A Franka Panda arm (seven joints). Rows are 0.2 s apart.
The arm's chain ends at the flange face. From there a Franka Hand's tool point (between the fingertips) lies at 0.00 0.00 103.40 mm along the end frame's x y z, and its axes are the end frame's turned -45 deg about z.
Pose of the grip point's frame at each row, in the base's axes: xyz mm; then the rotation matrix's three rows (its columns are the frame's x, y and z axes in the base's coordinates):
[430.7 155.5 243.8], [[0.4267 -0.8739 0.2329], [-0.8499 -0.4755 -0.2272], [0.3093 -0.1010 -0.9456]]
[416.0 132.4 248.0], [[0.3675 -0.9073 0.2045], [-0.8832 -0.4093 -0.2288], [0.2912 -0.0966 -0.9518]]
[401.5 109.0 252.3], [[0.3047 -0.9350 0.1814], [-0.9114 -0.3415 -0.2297], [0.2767 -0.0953 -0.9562]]
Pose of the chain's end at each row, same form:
[406.6 179.0 341.6], [[-0.3162 -0.9197 0.2329], [-0.9372 0.2647 -0.2272], [0.1473 -0.2901 -0.9456]]
[394.9 156.1 346.4], [[-0.3817 -0.9014 0.2045], [-0.9139 0.3351 -0.2288], [0.1376 -0.2742 -0.9518]]
[382.7 132.8 351.2], [[-0.4457 -0.8766 0.1814], [-0.8859 0.4030 -0.2297], [0.1283 -0.2630 -0.9562]]

